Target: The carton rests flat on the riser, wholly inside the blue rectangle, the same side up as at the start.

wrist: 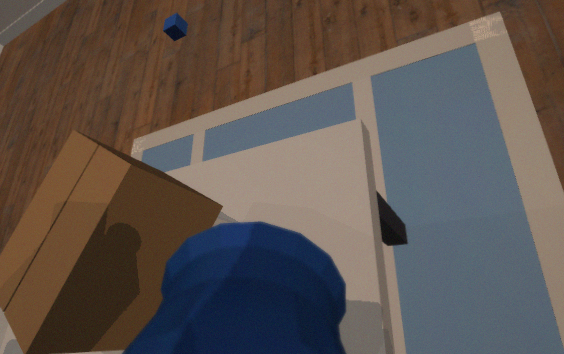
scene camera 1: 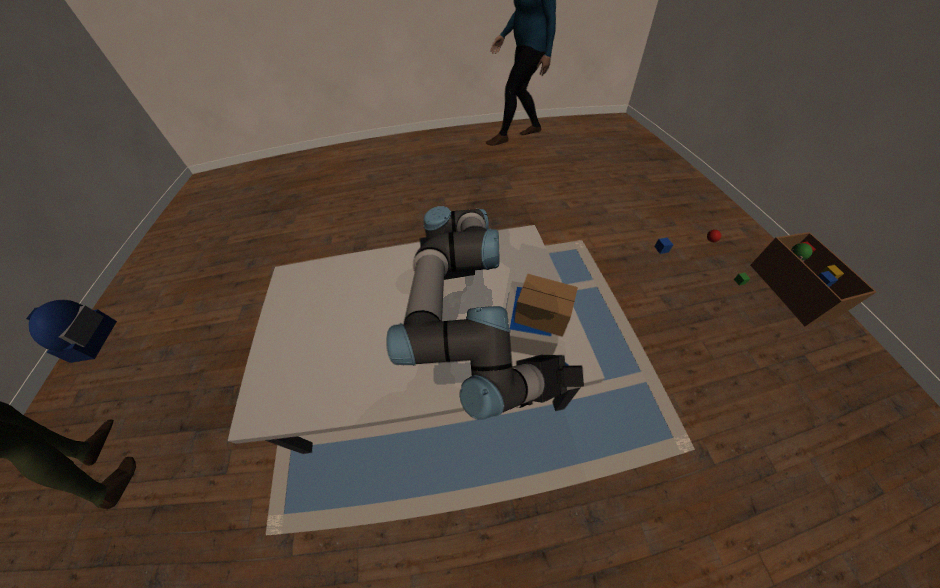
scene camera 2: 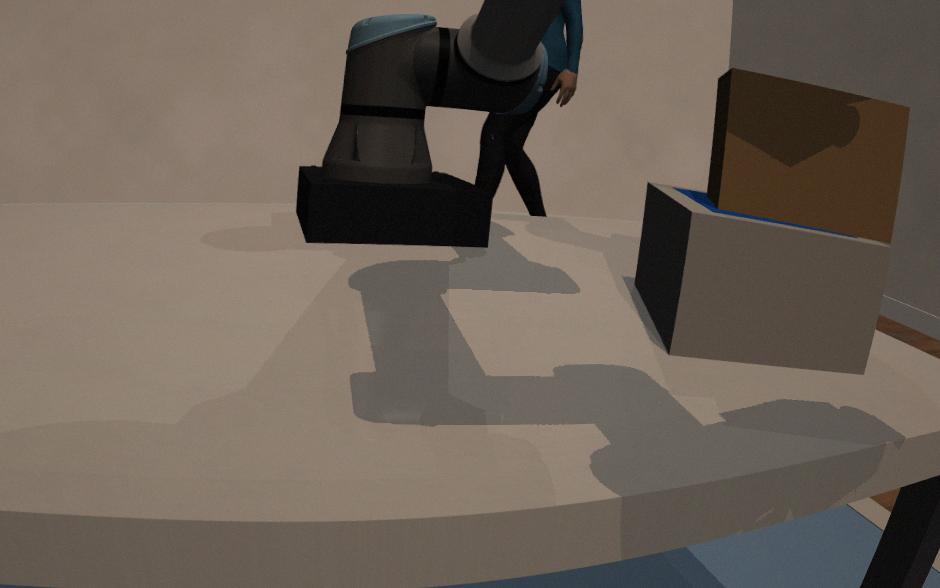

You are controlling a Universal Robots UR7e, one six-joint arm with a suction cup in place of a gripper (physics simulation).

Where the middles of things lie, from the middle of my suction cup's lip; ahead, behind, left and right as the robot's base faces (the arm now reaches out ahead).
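Scene:
The brown carton [scene camera 2: 784, 150] is 19 cm below my suction cup, 31 cm behind it and 9 cm to the left of it, and then there's the grey riser [scene camera 2: 719, 285], which is 31 cm below the suction cup, 34 cm behind it and 6 cm to the left of it.

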